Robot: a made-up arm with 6 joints.
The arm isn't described. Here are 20 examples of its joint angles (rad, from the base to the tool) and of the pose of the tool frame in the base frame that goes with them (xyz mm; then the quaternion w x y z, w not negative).
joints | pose
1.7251 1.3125 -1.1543 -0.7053 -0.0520 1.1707 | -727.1 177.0 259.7 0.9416 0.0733 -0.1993 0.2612
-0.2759 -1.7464 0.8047 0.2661 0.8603 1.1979 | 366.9 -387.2 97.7 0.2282 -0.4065 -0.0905 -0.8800
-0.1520 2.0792 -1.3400 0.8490 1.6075 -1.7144 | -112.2 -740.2 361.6 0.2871 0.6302 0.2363 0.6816
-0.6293 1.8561 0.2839 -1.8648 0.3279 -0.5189 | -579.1 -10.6 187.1 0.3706 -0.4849 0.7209 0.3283
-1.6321 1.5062 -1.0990 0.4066 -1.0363 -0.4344 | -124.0 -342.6 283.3 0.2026 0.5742 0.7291 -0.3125
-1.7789 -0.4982 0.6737 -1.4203 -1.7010 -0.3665 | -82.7 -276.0 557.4 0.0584 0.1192 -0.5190 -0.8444
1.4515 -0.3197 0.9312 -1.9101 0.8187 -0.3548 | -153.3 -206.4 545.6 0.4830 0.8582 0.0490 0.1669
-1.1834 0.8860 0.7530 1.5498 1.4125 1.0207 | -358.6 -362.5 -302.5 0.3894 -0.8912 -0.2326 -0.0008
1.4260 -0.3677 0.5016 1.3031 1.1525 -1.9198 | -314.5 420.7 184.8 0.4225 0.2280 -0.8715 0.1002
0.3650 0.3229 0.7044 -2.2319 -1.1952 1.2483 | -147.3 308.9 386.2 0.8345 0.2830 -0.0744 -0.4669
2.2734 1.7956 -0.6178 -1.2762 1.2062 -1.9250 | -758.3 239.8 189.2 0.6320 -0.5884 0.1235 0.4889
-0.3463 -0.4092 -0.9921 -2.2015 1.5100 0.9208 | -348.1 -84.5 399.7 0.5434 0.7364 -0.0559 -0.3991
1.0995 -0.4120 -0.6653 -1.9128 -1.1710 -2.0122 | -529.9 472.6 358.0 0.6833 0.1746 -0.6988 -0.1193
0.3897 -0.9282 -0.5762 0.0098 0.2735 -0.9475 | -230.6 259.5 -153.9 0.2632 0.2182 -0.8739 0.3456
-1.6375 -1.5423 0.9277 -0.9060 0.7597 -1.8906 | 313.6 -371.0 601.9 0.5448 0.2278 0.1426 -0.7943
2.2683 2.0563 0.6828 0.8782 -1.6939 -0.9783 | -431.8 -92.3 -15.8 0.1969 -0.5733 -0.5996 0.5225
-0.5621 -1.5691 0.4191 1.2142 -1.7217 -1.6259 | 303.1 13.8 351.4 0.7208 0.1331 0.6649 0.1433
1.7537 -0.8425 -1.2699 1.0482 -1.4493 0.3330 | -152.5 216.4 309.2 0.8034 -0.5486 -0.2300 -0.0267
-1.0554 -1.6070 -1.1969 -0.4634 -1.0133 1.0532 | 32.8 -231.1 -183.2 0.0422 -0.5540 0.5422 -0.6303
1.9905 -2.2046 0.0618 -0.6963 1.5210 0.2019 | 124.4 -9.1 -73.3 0.2289 -0.5810 -0.6727 0.3970
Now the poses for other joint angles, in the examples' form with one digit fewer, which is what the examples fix.
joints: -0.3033 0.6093 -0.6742 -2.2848 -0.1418 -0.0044
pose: -160 105 -34 0.546 -0.071 0.768 -0.327
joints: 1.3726 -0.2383 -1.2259 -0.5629 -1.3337 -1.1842
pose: -339 -57 76 0.082 -0.699 0.568 -0.427
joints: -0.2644 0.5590 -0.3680 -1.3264 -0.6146 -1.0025
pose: -257 -212 -262 0.138 -0.363 0.629 -0.673
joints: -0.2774 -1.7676 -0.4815 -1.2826 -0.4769 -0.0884
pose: 13 -368 -113 0.154 -0.341 -0.521 0.767
